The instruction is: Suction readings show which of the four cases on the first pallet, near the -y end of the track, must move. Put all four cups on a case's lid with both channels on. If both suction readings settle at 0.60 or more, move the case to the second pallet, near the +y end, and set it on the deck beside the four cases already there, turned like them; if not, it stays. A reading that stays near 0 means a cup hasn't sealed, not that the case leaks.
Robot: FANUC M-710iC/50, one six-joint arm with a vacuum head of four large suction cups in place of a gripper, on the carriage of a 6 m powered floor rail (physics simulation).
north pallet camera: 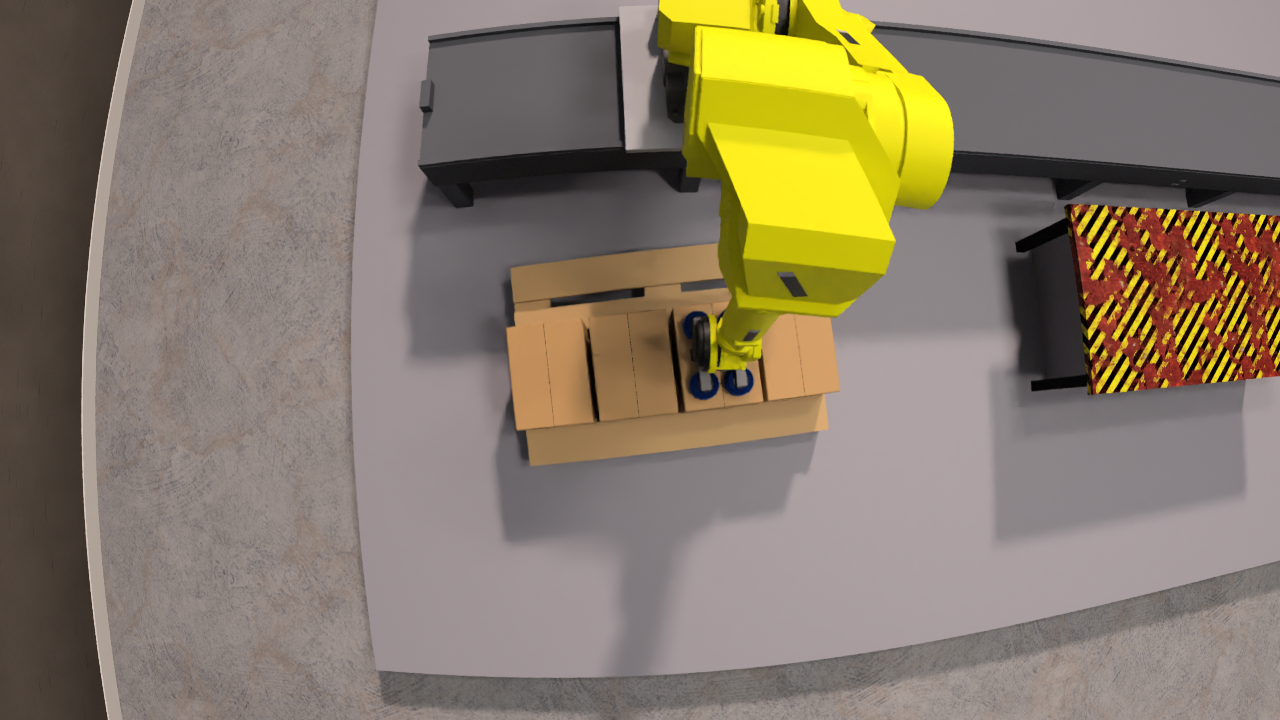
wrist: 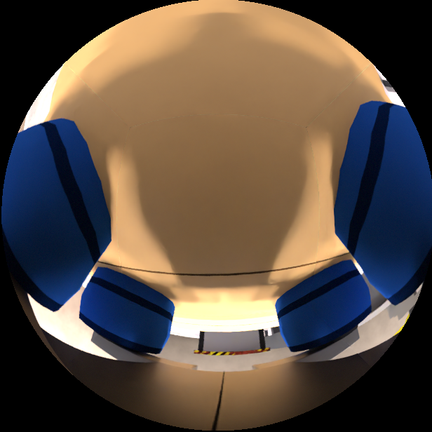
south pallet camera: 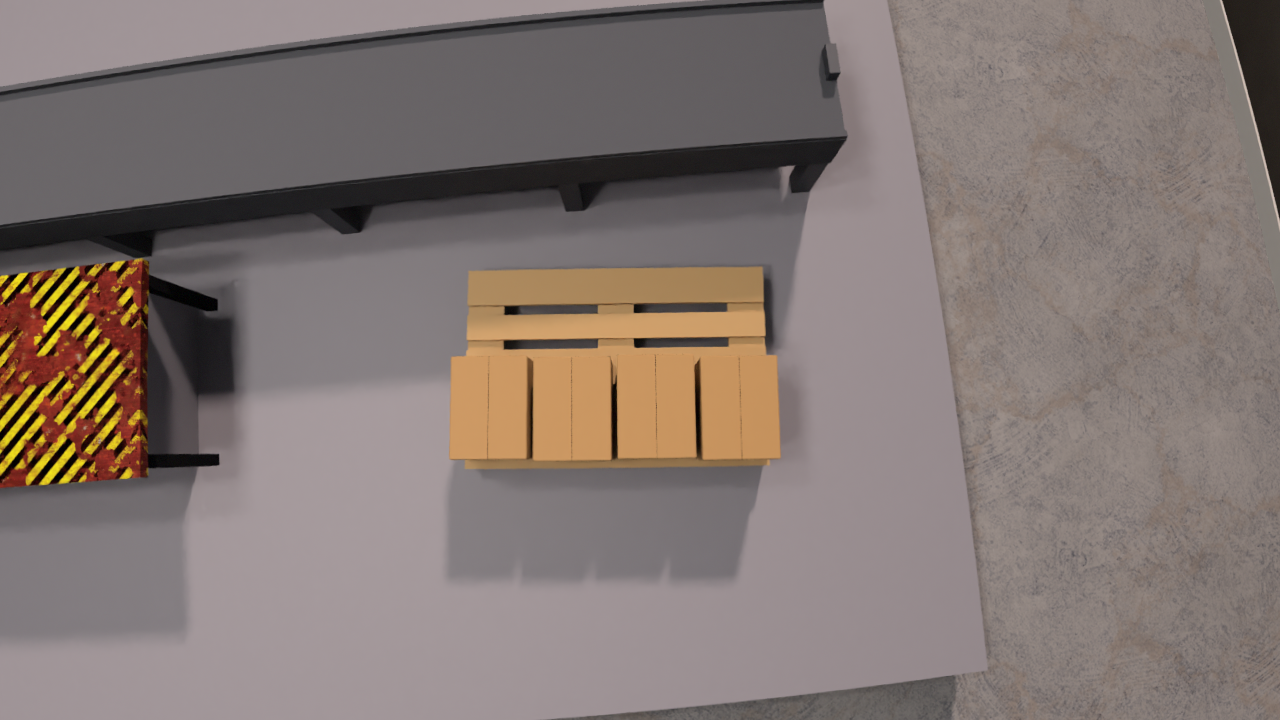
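Note:
Four brown cases stand in a row on the pallet (north pallet camera: 671, 443) in the north pallet camera view: the left end case (north pallet camera: 547, 376), the case (north pallet camera: 635, 367) beside it, the case (north pallet camera: 722, 402) (wrist: 215, 175) under my vacuum head, and the right end case (north pallet camera: 801, 358). My gripper (north pallet camera: 717, 353) (wrist: 222, 250) is down on that third case, its blue cups against the lid with no gap that I can make out. Whether suction is on does not show. In the south pallet camera view, the other pallet (south pallet camera: 617, 286) bears four cases (south pallet camera: 487, 407) (south pallet camera: 572, 407) (south pallet camera: 656, 407) (south pallet camera: 740, 407), side by side and turned alike.
Bare deck boards show behind the row on the south view's pallet. Narrow gaps separate the cases on both pallets. A table with a yellow, black and red striped top (north pallet camera: 1172, 300) (south pallet camera: 71, 376) stands between the pallets. The grey rail (north pallet camera: 528, 98) (south pallet camera: 402, 107) runs behind them.

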